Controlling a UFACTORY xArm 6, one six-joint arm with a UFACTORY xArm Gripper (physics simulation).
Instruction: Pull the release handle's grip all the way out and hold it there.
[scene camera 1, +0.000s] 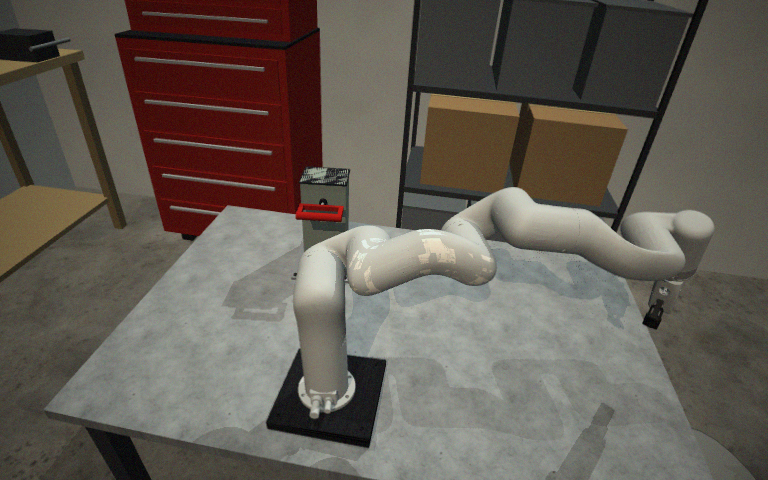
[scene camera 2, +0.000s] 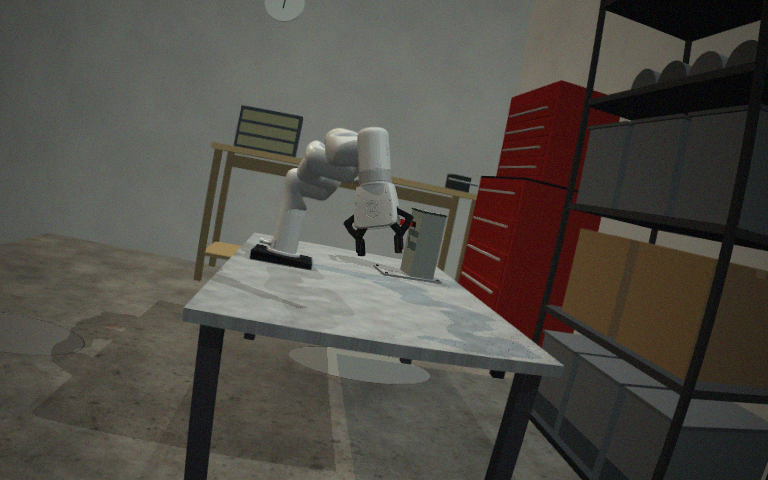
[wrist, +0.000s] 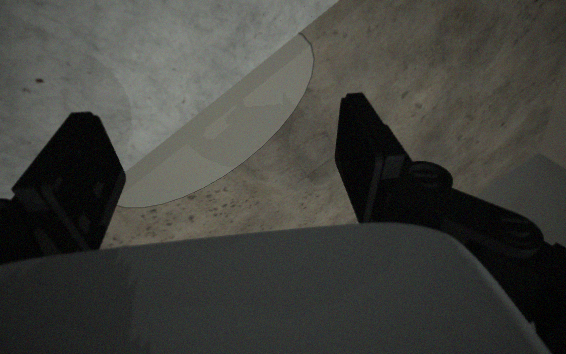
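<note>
The release handle's red grip (scene camera 1: 320, 216) is a rectangular loop on the front of an upright grey-green box (scene camera 1: 340, 195) (scene camera 2: 428, 243) at the table's back edge in scene view 1. In scene view 2 a bit of the red grip (scene camera 2: 406, 222) shows behind a finger. How far out it stands is hard to tell. My gripper (scene camera 1: 653, 320) (scene camera 2: 379, 247) (wrist: 228, 136) is open and empty, pointing down. It hangs above the table's far right end in scene view 1, well apart from the grip. The grip does not show in the wrist view.
The grey table (scene camera 1: 169, 350) (scene camera 2: 254, 308) (wrist: 175, 45) carries the arm's black base plate (scene camera 1: 362, 418) (scene camera 2: 281, 259). The arm stretches in front of the box's lower part in scene view 1. A red drawer cabinet (scene camera 1: 303, 130) (scene camera 2: 523, 237) and cardboard boxes (scene camera 1: 470, 141) (scene camera 2: 594, 283) stand behind the table.
</note>
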